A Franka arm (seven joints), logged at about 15 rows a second.
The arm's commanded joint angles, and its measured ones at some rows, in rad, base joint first. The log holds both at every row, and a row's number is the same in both.
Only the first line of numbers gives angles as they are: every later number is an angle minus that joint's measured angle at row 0.
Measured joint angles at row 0:
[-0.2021, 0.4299, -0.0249, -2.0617, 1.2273, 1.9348, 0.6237]
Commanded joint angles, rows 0 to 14:
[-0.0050, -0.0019, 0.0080, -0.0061, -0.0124, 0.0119, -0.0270]
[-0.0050, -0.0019, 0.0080, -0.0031, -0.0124, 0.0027, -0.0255]
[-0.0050, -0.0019, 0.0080, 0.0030, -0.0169, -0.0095, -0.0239]
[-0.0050, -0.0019, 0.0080, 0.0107, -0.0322, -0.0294, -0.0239]
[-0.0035, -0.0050, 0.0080, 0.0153, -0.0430, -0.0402, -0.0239]
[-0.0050, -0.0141, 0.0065, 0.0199, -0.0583, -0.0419, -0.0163]
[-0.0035, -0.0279, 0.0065, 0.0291, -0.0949, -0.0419, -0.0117]
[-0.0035, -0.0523, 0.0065, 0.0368, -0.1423, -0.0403, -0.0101]
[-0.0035, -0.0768, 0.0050, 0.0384, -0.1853, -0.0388, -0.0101]
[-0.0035, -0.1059, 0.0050, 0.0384, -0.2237, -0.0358, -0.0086]
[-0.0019, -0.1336, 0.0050, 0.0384, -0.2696, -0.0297, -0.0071]
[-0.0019, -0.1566, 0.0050, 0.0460, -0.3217, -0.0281, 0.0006]
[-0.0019, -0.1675, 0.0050, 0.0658, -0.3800, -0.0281, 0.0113]
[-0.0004, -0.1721, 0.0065, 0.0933, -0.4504, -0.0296, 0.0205]
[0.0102, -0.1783, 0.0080, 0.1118, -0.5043, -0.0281, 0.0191]
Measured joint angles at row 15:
[0.0009, -0.1627, 0.0028, 0.0772, -0.4032, -0.0298, 0.0053]
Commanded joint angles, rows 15 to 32:
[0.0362, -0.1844, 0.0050, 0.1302, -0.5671, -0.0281, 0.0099]
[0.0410, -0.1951, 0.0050, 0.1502, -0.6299, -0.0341, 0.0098]
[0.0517, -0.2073, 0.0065, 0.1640, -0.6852, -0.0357, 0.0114]
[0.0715, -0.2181, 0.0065, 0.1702, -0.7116, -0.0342, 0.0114]
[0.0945, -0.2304, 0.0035, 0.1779, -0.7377, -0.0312, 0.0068]
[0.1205, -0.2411, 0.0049, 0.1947, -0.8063, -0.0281, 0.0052]
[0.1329, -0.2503, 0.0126, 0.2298, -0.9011, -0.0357, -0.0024]
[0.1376, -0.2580, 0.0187, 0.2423, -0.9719, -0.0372, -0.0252]
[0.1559, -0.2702, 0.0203, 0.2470, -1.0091, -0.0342, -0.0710]
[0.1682, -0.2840, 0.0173, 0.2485, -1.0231, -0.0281, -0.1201]
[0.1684, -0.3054, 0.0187, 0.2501, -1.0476, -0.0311, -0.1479]
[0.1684, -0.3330, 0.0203, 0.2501, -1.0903, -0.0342, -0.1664]
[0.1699, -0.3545, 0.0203, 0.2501, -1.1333, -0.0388, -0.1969]
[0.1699, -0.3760, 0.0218, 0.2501, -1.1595, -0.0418, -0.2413]
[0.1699, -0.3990, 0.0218, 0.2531, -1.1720, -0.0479, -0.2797]
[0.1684, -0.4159, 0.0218, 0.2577, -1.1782, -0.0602, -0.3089]
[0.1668, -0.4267, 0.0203, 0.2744, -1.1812, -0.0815, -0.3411]
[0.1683, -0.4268, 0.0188, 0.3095, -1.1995, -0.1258, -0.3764]
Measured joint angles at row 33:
[0.1768, -0.4094, 0.0153, 0.2698, -1.1628, -0.0662, -0.3039]
